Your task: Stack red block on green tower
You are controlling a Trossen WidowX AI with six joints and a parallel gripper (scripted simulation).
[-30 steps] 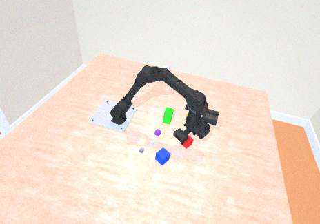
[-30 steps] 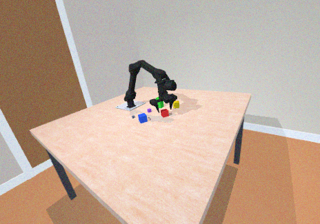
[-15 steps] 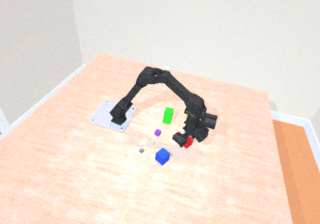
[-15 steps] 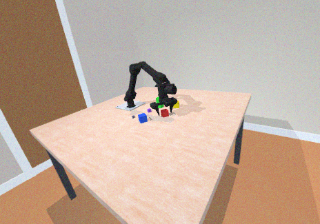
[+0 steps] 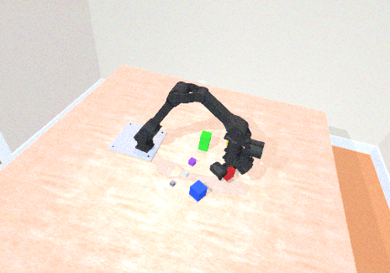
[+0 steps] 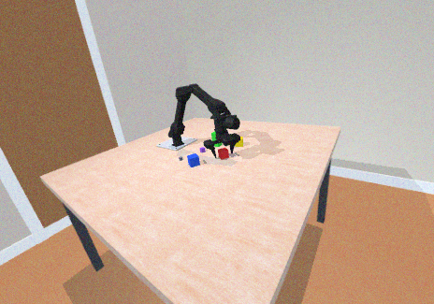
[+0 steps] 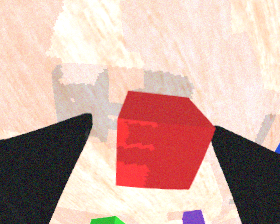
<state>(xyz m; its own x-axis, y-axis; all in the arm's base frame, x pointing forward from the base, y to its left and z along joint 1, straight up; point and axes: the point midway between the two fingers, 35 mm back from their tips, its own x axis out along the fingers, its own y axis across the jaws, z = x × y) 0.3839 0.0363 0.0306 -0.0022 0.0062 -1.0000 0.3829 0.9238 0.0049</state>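
The red block lies 10 mm above my gripper tip. From my gripper tip the other things lie so: small purple cube (160 mm behind, 20 mm to the right, 10 mm above); then yellow block (30 mm behind, 170 mm to the left, 20 mm above); then blue block (70 mm behind, 150 mm to the right, 20 mm above).
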